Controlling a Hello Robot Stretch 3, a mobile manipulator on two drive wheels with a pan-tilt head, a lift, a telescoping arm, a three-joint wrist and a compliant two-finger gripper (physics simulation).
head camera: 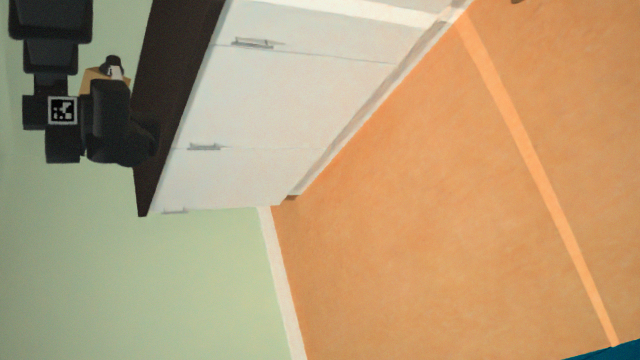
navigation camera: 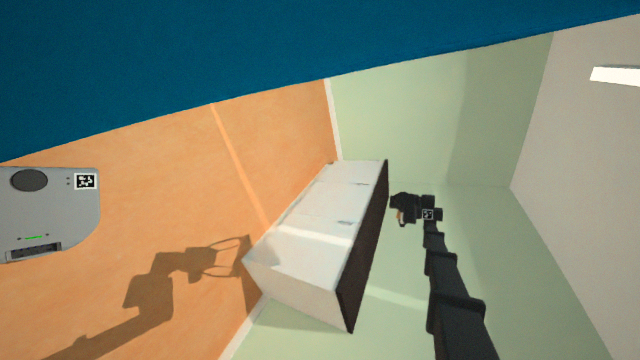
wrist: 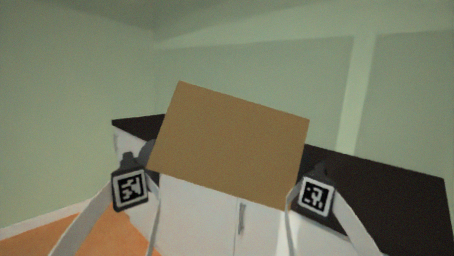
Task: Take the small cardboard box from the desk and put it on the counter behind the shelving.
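Where they show: robot's base, link origin: (navigation camera: 31,179).
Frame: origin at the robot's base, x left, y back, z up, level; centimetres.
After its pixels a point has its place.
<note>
The small cardboard box (head camera: 91,81) (wrist: 230,145) is a plain tan block, tilted in the wrist view. My gripper (wrist: 225,159) @[x -92.2, y 10.5, z 120.3 cm] is shut on it, with one fingertip at each side. In the head camera view the wrist hides most of the box, and in the navigation camera view a sliver of the box (navigation camera: 399,214) @[x -87.5, y 11.4, z 119.0 cm] shows. The counter (head camera: 175,60) @[x -168.9, y 33.4, z 91.1 cm] (navigation camera: 364,250) @[x -144.2, y 55.5, z 91.1 cm] (wrist: 395,200) has a dark top over white cabinets. In the wrist view its top shows behind the box on both sides. The box is held off the counter. The desk does not show.
A large blue surface (navigation camera: 200,55) @[x -9.0, y -14.8, z 109.4 cm] (head camera: 607,351) @[x -69.0, y -49.1, z 9.9 cm] crosses the top of the navigation camera view. Green walls (head camera: 150,280) @[x -279.9, y -65.2, z 81.2 cm] (navigation camera: 415,110) @[x -264.7, y -91.9, z 122.0 cm] stand around the counter. My extended arm (navigation camera: 455,280) @[x -31.0, y 8.5, z 130.7 cm] runs alongside it. My grey base (navigation camera: 45,210) @[x -2.9, y 10.1, z 16.0 cm] stands on the orange floor (head camera: 425,225) @[x -150.0, y -26.0, z 0.1 cm].
</note>
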